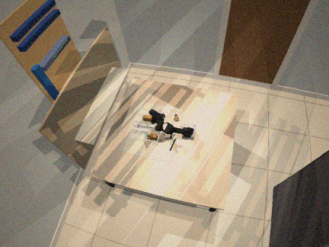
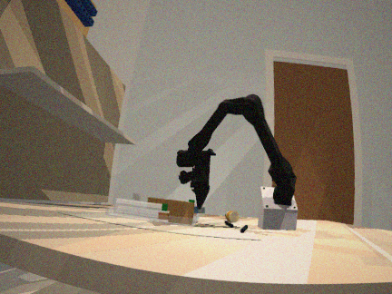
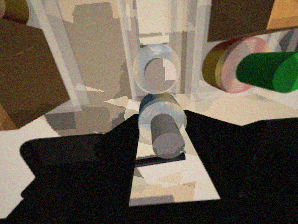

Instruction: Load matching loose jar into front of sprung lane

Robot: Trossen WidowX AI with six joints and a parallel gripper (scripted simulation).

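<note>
Right now my gripper tip is 90 mm short of the jar, 140 mm to the right of it and 20 mm above it. Also, from my gripper tip: pusher lane: 180 mm ahead, 40 mm to the left, 30 mm below.
</note>
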